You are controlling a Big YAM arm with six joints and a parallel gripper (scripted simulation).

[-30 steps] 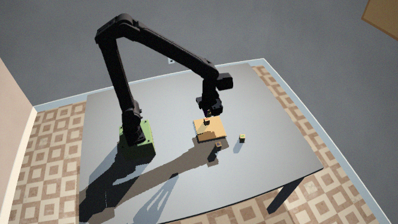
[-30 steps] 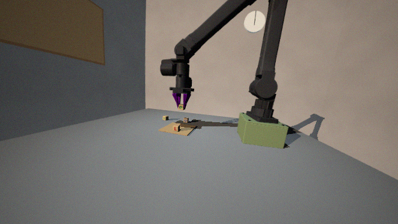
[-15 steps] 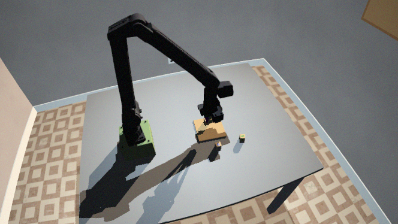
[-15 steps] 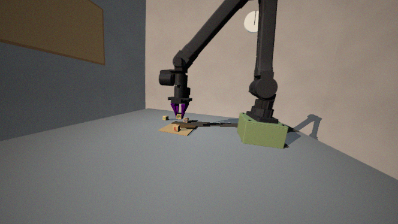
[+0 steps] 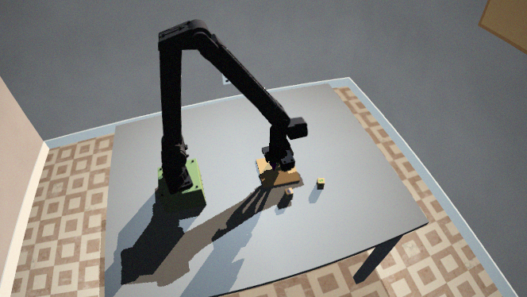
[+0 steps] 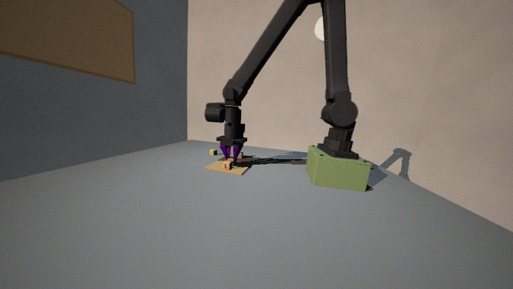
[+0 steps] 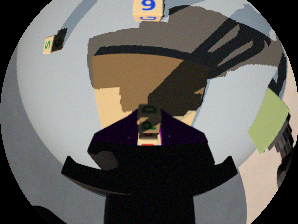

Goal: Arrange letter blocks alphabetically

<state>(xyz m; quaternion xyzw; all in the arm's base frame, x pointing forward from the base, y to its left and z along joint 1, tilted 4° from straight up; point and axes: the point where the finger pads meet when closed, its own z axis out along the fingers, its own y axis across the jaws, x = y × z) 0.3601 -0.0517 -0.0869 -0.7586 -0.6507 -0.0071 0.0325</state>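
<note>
Now: the block right at my hand. Round my hand: tan mat: 2 cm below.
</note>
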